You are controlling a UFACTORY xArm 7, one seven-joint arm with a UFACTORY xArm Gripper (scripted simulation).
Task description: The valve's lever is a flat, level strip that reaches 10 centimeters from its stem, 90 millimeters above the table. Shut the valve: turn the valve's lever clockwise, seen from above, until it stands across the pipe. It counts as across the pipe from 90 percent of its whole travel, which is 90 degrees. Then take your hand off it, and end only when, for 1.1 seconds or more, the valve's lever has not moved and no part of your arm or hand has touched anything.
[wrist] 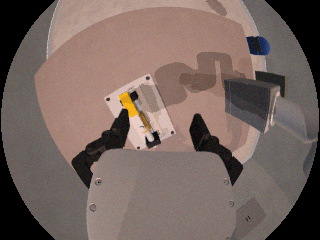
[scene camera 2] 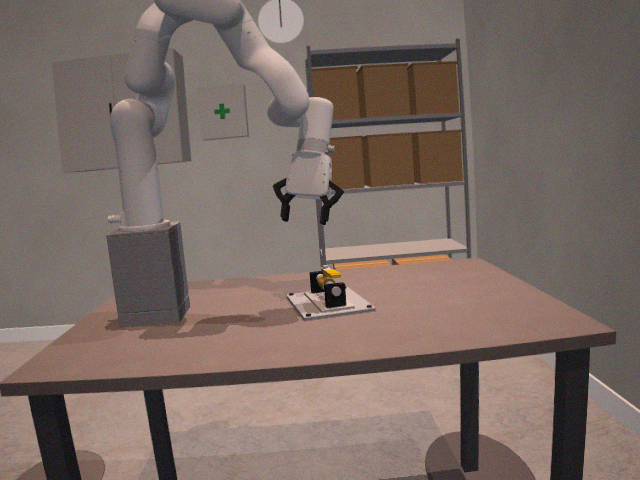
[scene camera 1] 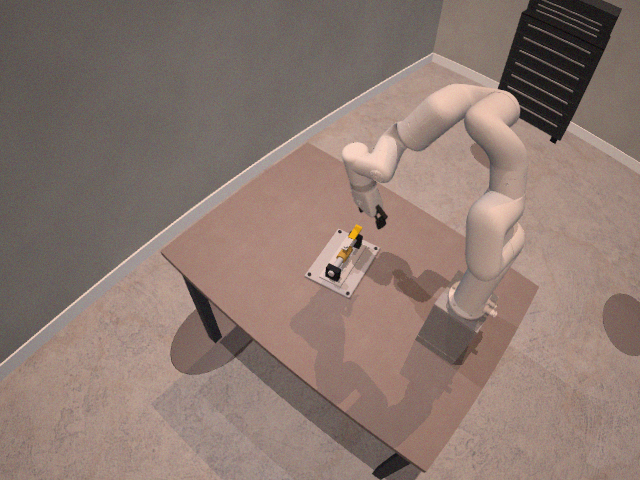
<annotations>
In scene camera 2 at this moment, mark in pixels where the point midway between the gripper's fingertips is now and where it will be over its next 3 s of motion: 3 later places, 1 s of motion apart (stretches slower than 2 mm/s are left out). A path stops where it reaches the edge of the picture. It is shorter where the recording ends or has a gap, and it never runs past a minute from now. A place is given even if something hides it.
My gripper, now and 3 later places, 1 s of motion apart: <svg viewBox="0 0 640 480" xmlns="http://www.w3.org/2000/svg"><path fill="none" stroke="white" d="M303 222L331 244L331 244L332 257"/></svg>
</annotations>
